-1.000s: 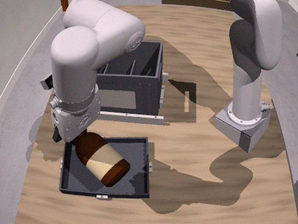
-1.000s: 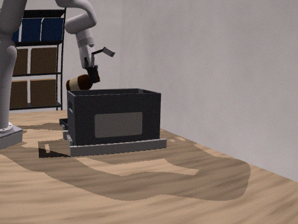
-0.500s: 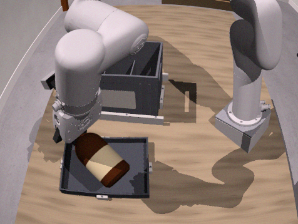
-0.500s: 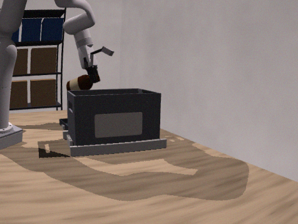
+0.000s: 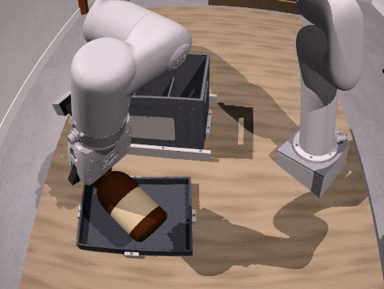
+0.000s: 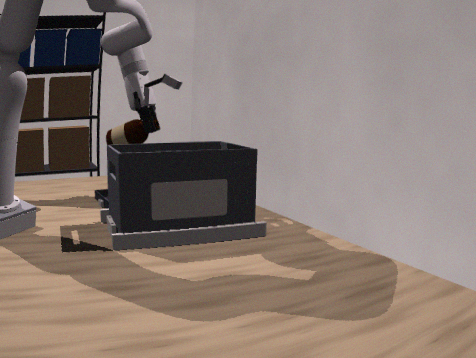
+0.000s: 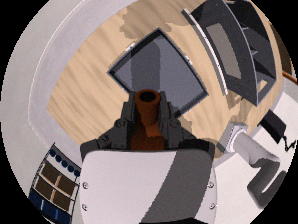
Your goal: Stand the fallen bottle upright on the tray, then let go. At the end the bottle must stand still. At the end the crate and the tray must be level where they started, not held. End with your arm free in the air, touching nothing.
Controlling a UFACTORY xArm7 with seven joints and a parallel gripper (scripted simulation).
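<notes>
Now: hand 4 cm past the brown bottle, 3 cm to the right of it and 2 cm above it. The rest, counted from my hand: dark crate 6 cm behind, 31 cm to the right, 12 cm below; then tray 3 cm behind, 3 cm to the right, 19 cm below.
</notes>
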